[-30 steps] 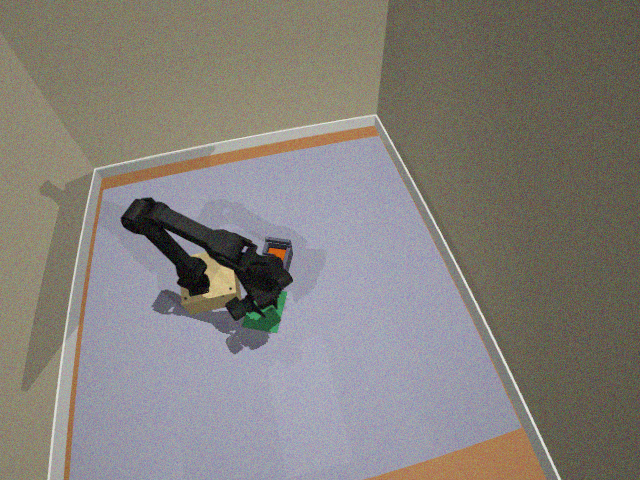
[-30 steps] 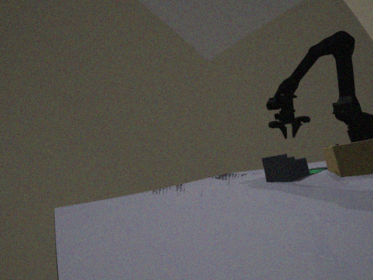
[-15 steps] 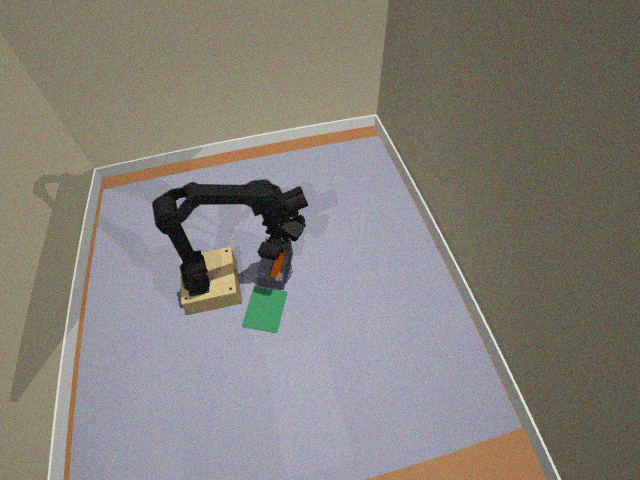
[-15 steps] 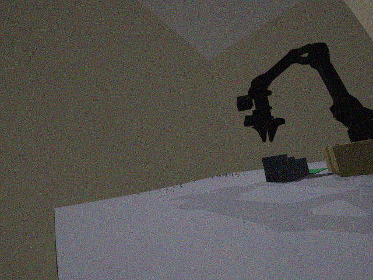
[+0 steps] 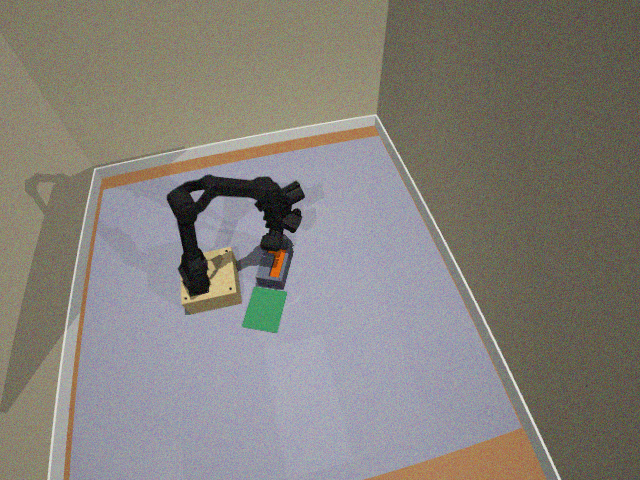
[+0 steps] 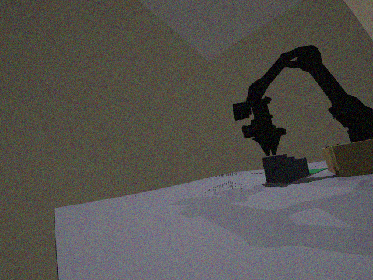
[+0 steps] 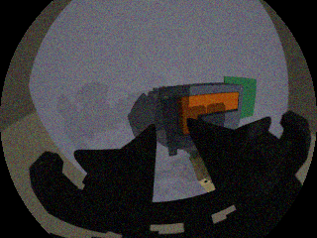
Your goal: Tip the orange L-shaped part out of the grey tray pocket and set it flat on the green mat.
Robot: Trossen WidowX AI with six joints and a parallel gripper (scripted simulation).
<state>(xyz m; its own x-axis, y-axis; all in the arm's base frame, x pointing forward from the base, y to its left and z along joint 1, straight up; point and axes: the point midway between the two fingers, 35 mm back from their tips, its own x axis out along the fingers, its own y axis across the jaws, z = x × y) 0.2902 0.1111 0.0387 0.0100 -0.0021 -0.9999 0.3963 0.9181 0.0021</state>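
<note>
My gripper tip is now 30 mm past the orange L-shaped part, 50 mm to the left of it and 40 mm above it. From my gripper tip the other things lie so: green mat: 100 mm behind, 200 mm to the right, 110 mm below.
</note>
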